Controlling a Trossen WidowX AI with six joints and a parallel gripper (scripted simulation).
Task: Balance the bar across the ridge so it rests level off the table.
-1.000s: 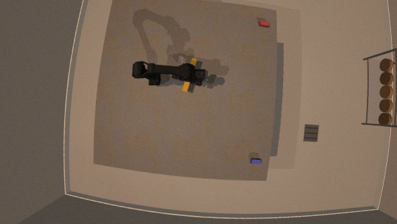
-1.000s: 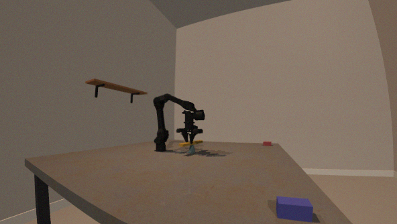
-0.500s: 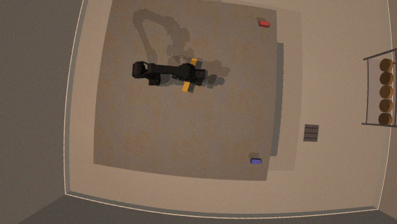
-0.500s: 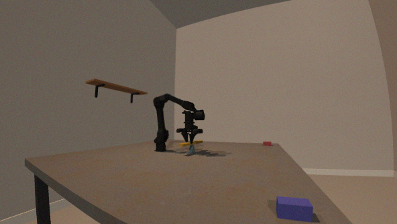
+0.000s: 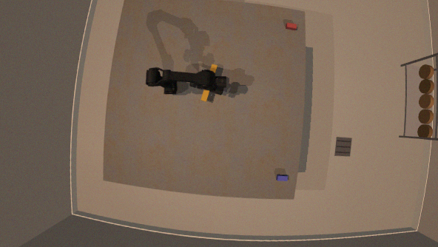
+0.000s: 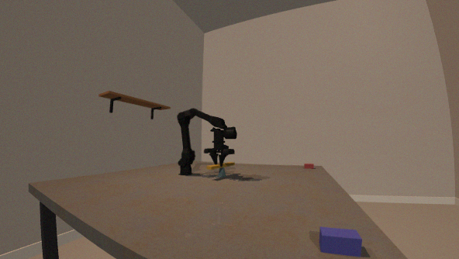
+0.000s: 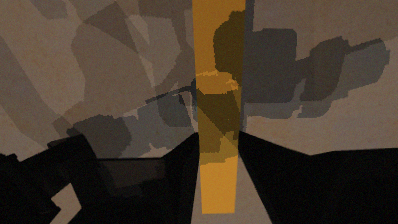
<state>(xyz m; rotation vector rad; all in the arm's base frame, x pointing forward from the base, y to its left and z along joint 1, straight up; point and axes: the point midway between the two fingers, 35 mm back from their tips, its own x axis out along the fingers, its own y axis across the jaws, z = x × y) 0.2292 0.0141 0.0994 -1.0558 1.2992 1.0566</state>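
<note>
My gripper tip is now 10 mm short of the bar and 30 mm to the right of it. From my gripper tip the other things lie so: red block 510 mm ahead, 490 mm to the left, 50 mm below; purple block 510 mm ahead, 510 mm to the right, 50 mm below.
</note>
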